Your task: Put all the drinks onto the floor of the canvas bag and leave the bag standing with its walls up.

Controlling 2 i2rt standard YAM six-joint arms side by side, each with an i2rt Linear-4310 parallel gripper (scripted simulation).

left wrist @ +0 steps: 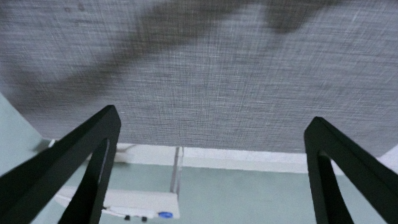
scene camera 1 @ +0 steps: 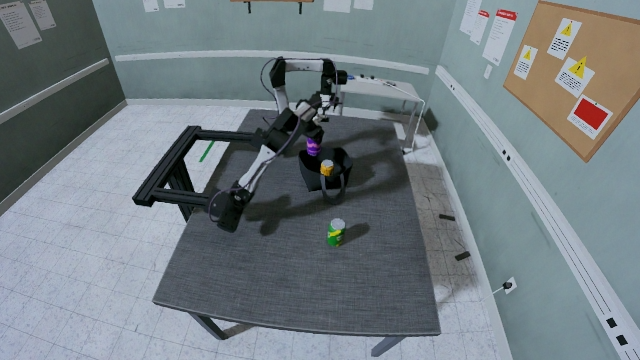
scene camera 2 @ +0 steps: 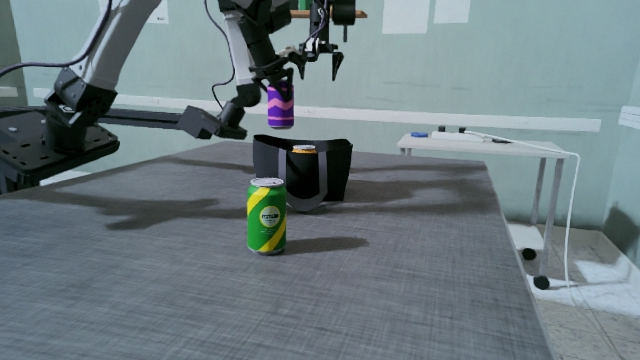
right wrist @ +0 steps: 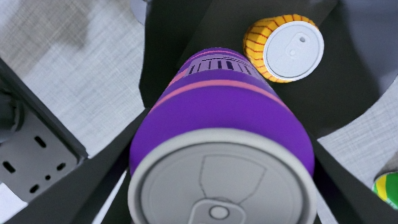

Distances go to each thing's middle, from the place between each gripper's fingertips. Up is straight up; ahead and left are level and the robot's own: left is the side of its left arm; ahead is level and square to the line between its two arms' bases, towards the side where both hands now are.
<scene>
The purple can (scene camera 2: 280,113) is 20 mm below my right hand.
Right now my left hand is 22 cm to the left of the purple can and 7 cm above it.
</scene>
